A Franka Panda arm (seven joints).
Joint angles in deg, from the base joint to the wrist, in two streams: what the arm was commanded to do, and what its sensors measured. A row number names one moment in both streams.
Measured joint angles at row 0: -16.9 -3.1 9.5 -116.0 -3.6 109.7 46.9
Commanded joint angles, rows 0 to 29: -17.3 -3.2 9.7 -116.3 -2.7 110.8 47.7; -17.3 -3.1 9.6 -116.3 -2.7 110.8 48.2; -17.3 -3.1 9.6 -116.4 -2.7 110.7 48.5; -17.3 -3.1 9.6 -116.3 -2.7 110.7 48.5; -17.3 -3.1 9.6 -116.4 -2.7 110.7 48.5; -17.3 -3.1 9.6 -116.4 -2.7 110.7 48.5; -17.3 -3.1 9.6 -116.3 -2.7 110.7 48.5; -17.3 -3.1 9.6 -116.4 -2.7 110.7 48.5; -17.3 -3.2 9.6 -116.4 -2.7 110.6 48.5; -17.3 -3.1 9.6 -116.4 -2.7 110.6 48.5; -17.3 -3.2 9.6 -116.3 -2.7 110.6 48.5; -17.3 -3.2 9.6 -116.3 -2.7 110.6 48.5; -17.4 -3.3 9.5 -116.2 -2.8 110.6 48.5; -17.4 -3.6 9.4 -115.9 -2.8 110.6 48.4; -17.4 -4.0 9.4 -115.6 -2.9 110.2 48.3; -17.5 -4.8 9.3 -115.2 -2.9 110.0 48.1; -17.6 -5.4 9.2 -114.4 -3.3 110.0 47.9; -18.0 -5.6 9.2 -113.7 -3.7 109.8 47.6; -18.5 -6.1 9.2 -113.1 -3.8 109.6 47.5; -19.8 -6.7 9.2 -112.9 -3.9 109.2 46.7; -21.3 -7.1 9.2 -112.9 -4.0 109.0 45.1; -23.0 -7.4 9.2 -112.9 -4.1 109.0 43.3; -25.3 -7.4 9.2 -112.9 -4.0 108.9 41.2; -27.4 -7.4 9.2 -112.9 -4.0 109.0 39.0; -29.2 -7.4 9.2 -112.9 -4.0 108.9 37.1; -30.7 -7.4 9.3 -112.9 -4.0 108.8 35.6; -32.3 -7.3 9.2 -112.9 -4.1 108.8 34.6; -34.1 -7.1 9.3 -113.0 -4.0 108.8 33.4; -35.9 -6.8 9.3 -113.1 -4.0 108.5 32.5; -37.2 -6.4 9.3 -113.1 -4.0 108.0 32.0
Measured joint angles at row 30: -33.1 -7.1 8.5 -113.3 -3.7 109.5 34.3
